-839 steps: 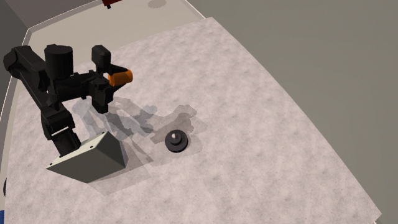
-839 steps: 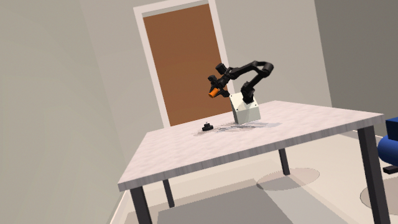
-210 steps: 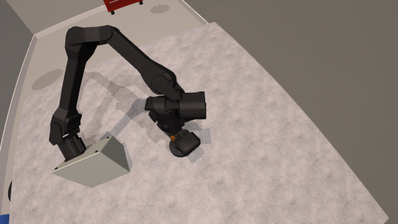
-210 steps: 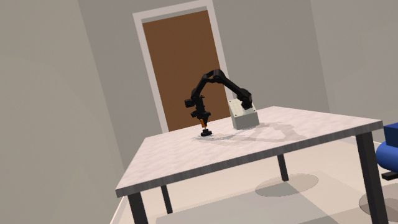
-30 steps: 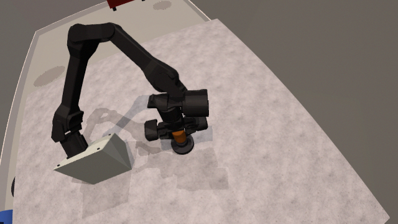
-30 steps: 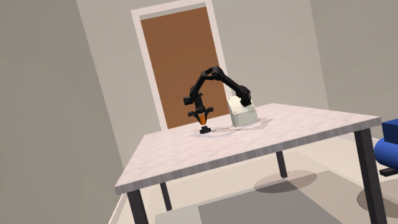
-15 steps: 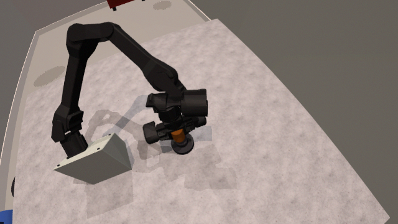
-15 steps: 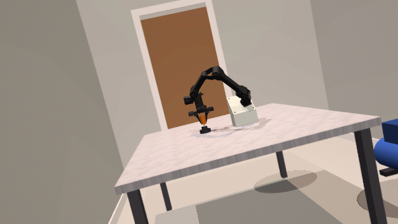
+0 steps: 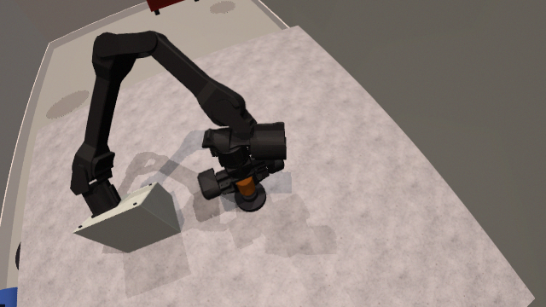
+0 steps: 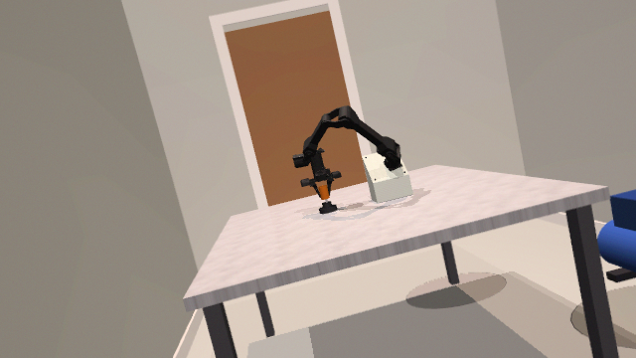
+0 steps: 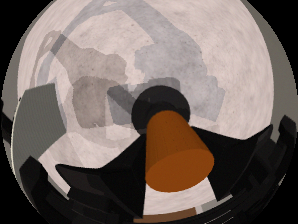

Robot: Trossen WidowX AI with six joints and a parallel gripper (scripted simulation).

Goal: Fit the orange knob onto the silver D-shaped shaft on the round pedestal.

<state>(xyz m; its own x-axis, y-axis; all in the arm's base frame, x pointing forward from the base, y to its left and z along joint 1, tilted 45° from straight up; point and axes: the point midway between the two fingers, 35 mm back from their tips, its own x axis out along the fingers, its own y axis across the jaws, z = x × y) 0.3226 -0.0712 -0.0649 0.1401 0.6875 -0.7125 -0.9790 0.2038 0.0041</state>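
Right now my gripper tip is 40 mm below the orange knob. Also, from my gripper tip: black round pedestal (40 mm below).
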